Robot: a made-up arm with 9 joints. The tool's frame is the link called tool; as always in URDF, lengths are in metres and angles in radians. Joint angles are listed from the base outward. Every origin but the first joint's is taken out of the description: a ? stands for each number. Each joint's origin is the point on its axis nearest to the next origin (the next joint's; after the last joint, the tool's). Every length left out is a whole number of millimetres.
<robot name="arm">
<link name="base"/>
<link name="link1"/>
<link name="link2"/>
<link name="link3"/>
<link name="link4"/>
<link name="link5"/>
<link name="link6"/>
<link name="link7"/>
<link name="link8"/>
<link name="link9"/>
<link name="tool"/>
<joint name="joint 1" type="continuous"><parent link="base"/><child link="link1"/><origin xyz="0 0.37 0.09" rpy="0 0 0"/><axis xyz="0 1 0"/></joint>
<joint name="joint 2" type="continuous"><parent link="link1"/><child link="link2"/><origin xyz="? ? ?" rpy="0 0 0"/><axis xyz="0 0 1"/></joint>
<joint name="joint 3" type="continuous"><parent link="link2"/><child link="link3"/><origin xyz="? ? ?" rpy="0 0 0"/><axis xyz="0 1 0"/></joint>
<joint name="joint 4" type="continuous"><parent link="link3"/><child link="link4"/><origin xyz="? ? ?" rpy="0 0 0"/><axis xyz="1 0 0"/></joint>
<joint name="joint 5" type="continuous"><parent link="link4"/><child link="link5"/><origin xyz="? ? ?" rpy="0 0 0"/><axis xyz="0 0 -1"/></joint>
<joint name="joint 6" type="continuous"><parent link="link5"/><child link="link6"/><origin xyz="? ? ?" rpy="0 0 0"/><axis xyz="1 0 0"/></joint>
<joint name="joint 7" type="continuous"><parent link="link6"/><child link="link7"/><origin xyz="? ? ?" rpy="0 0 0"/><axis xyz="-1 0 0"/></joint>
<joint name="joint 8" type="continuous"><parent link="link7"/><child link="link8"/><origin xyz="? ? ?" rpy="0 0 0"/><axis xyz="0 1 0"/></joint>
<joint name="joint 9" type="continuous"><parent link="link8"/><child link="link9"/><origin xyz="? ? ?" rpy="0 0 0"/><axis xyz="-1 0 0"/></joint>
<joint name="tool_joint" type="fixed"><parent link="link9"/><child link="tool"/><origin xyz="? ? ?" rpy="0 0 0"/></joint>
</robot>
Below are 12 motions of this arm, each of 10 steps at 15 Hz.
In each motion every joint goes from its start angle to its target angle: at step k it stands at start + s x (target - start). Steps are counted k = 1, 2, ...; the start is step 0. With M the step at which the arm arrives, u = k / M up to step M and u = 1 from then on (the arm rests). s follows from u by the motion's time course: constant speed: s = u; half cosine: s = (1 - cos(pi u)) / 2; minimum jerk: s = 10 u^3 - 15 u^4 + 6 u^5.
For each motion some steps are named. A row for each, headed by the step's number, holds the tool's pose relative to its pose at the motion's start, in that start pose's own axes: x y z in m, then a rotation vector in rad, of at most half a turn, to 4 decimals.
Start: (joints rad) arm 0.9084 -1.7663 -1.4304 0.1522 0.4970 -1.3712 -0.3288 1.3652 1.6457
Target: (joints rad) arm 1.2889 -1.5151 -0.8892 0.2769 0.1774 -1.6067 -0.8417 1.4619 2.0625
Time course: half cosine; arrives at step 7
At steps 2, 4, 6, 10:
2: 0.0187 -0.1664 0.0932 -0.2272 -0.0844 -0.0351
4: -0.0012 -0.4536 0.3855 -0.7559 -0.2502 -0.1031
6: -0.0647 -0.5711 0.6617 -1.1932 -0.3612 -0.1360
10: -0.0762 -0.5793 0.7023 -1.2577 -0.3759 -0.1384

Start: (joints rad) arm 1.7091 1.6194 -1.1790 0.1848 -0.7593 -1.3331 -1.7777 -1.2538 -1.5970
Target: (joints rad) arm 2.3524 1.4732 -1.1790 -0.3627 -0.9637 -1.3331 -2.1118 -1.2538 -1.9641
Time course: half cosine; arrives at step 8
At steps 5, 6, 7, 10:
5: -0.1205 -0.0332 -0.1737 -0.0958 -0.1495 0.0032
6: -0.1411 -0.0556 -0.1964 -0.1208 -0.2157 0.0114
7: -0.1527 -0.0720 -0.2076 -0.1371 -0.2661 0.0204
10: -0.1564 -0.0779 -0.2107 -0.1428 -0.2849 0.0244

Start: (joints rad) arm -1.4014 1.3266 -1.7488 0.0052 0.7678 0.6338 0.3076 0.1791 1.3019
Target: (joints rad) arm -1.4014 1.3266 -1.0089 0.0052 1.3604 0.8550 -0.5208 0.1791 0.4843
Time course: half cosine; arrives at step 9
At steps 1, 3, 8, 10:
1: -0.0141 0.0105 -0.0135 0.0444 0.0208 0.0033
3: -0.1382 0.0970 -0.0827 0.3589 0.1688 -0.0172
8: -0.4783 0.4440 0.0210 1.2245 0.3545 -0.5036
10: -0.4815 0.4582 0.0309 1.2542 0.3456 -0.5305

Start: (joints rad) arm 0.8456 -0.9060 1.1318 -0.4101 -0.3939 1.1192 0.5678 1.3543 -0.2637
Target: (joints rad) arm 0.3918 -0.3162 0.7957 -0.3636 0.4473 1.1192 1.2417 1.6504 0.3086
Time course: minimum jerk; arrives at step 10
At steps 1, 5, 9, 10:
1: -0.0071 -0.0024 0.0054 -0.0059 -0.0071 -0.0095
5: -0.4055 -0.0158 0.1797 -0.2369 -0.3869 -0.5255
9: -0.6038 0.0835 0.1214 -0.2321 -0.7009 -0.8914
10: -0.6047 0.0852 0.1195 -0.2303 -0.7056 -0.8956

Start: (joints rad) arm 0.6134 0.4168 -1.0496 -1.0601 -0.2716 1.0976 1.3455 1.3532 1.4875
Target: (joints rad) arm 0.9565 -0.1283 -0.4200 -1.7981 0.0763 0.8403 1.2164 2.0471 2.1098
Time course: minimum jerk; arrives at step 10
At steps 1, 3, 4, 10:
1: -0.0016 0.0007 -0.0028 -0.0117 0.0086 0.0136
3: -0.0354 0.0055 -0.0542 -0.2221 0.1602 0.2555
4: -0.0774 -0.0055 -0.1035 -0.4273 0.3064 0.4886
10: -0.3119 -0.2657 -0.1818 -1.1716 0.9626 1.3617

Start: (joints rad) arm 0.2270 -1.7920 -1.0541 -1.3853 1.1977 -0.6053 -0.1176 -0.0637 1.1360
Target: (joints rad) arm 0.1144 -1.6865 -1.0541 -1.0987 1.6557 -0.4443 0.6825 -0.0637 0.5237
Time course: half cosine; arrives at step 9
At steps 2, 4, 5, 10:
2: 0.0093 -0.0067 -0.0003 0.0077 0.0455 0.0541
4: 0.0449 -0.0198 0.0109 0.0166 0.1609 0.1960
5: 0.0741 -0.0229 0.0243 0.0149 0.2286 0.2821
10: 0.1654 -0.0067 0.0710 -0.0100 0.3892 0.4935

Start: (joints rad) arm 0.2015 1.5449 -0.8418 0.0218 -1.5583 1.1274 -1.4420 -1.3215 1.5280
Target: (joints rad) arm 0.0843 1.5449 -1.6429 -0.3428 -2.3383 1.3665 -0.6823 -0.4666 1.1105
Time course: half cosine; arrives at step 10
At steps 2, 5, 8, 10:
2: 0.0874 -0.0335 0.0699 -0.0858 -0.0874 0.0978
5: 0.3431 -0.0714 0.4345 -0.5242 -0.2609 0.4912
8: 0.4264 -0.0052 0.7593 -1.0221 -0.1145 0.7347
10: 0.4279 0.0113 0.8201 -1.1354 -0.0386 0.7558

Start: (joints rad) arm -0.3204 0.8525 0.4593 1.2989 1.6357 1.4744 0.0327 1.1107 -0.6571
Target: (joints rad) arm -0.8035 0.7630 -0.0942 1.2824 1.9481 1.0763 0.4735 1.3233 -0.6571
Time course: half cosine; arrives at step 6
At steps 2, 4, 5, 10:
2: -0.0825 0.0169 0.1035 -0.1216 0.0943 -0.1267
4: -0.1790 0.1160 0.3559 -0.4116 0.2404 -0.3517
5: -0.1896 0.1764 0.4518 -0.5312 0.2757 -0.4227
10: -0.1903 0.2018 0.4860 -0.5765 0.2858 -0.4470

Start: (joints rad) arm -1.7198 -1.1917 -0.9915 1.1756 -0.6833 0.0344 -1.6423 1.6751 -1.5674
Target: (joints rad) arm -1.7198 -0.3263 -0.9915 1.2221 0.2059 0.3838 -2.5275 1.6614 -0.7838
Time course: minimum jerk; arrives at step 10
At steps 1, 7, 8, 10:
1: 0.0027 -0.0012 0.0030 -0.0105 0.0177 0.0061
7: 0.1769 0.1589 -0.1534 -0.8516 1.4640 1.1855
8: 0.1271 0.2004 -0.2083 -0.9012 1.5792 1.4281
10: 0.0900 0.2226 -0.2348 -0.9192 1.6313 1.5708

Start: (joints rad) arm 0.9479 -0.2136 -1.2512 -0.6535 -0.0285 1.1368 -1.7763 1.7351 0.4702
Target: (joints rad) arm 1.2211 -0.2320 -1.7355 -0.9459 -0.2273 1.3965 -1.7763 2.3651 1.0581
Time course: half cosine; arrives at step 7
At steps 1, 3, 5, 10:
1: -0.0004 -0.0013 0.0007 -0.0255 0.0382 0.0166
3: 0.0070 -0.0009 0.0015 -0.1942 0.2787 0.1585
5: 0.0321 0.0267 -0.0147 -0.3848 0.5192 0.3972
10: 0.0445 0.0494 -0.0291 -0.4611 0.6022 0.5221

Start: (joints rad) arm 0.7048 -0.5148 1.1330 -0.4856 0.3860 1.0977 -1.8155 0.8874 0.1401
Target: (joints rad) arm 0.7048 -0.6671 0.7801 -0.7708 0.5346 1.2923 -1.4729 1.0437 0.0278
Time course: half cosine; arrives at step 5
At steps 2, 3, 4, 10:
2: -0.0063 -0.0435 0.0915 -0.1237 0.1153 0.0612
3: 0.0003 -0.0729 0.1829 -0.2469 0.2025 0.1091
4: 0.0123 -0.0872 0.2621 -0.3545 0.2609 0.1422
10: 0.0181 -0.0899 0.2933 -0.3972 0.2801 0.1534

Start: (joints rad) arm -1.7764 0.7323 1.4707 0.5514 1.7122 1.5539 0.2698 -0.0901 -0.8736
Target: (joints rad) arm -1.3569 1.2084 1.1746 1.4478 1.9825 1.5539 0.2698 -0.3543 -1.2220
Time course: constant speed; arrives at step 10
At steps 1, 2, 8, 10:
1: -0.0420 0.0223 0.0033 0.0042 -0.0377 -0.0125
2: -0.0832 0.0467 0.0088 0.0031 -0.0737 -0.0236
8: -0.2949 0.2517 0.0798 -0.1202 -0.2454 -0.0425
10: -0.3446 0.3469 0.1077 -0.2053 -0.2786 -0.0238

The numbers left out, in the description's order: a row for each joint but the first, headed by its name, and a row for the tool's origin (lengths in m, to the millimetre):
joint 2: -0.08 0 0.01
joint 3: 0.13 -0.33 0
joint 4: -0.12 0 0.09
joint 5: 0 0.02 0.08
joint 6: -0.11 0.09 0
joint 7: 0 -0.4 0.07
joint 8: 0 -0.37 -0.03
joint 9: 0.17 0 0.09
tool: 0 -0.29 -0.12

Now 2 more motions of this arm.
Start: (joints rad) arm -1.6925 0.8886 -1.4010 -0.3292 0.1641 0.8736 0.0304 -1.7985 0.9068
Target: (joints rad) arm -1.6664 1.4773 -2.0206 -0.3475 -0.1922 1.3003 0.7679 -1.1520 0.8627
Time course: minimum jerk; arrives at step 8
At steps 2, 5, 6, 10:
2: -0.0821 0.0057 -0.0510 0.0503 0.0649 0.0104
5: -0.5572 0.1620 -0.1836 0.3372 0.3023 0.0490
6: -0.6604 0.2289 -0.1726 0.3977 0.3268 0.0558
10: -0.7138 0.2708 -0.1579 0.4276 0.3351 0.0599

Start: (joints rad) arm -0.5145 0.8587 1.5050 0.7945 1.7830 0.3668 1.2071 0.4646 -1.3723
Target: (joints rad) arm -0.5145 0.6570 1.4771 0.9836 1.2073 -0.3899 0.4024 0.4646 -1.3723
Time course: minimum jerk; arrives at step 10
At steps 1, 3, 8, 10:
1: 0.0034 0.0027 0.0032 -0.0026 0.0048 0.0025
3: 0.0673 0.0561 0.0534 -0.0480 0.0928 0.0476
8: 0.3900 0.4077 0.0935 -0.2044 0.5771 0.2651
10: 0.4094 0.4350 0.0830 -0.2110 0.6152 0.2806

